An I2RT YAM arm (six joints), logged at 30 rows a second.
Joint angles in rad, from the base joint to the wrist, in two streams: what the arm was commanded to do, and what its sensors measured. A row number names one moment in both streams.
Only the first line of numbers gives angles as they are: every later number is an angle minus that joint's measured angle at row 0.
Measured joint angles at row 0: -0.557 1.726 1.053 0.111 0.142 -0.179
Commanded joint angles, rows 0 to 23: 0.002 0.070 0.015 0.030 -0.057 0.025; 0.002 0.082 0.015 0.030 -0.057 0.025; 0.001 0.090 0.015 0.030 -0.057 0.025; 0.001 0.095 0.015 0.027 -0.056 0.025; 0.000 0.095 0.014 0.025 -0.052 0.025; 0.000 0.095 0.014 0.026 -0.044 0.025; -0.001 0.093 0.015 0.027 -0.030 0.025; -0.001 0.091 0.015 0.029 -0.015 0.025; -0.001 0.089 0.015 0.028 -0.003 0.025; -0.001 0.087 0.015 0.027 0.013 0.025; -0.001 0.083 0.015 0.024 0.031 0.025; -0.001 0.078 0.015 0.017 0.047 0.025; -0.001 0.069 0.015 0.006 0.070 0.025; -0.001 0.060 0.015 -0.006 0.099 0.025; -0.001 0.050 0.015 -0.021 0.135 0.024; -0.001 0.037 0.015 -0.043 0.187 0.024; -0.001 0.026 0.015 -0.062 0.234 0.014; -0.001 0.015 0.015 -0.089 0.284 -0.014; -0.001 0.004 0.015 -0.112 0.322 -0.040; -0.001 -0.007 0.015 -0.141 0.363 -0.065; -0.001 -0.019 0.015 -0.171 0.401 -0.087; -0.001 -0.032 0.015 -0.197 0.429 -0.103; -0.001 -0.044 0.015 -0.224 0.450 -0.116; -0.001 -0.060 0.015 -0.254 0.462 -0.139
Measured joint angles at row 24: -0.001 -0.013 0.000 -0.218 0.327 -0.062
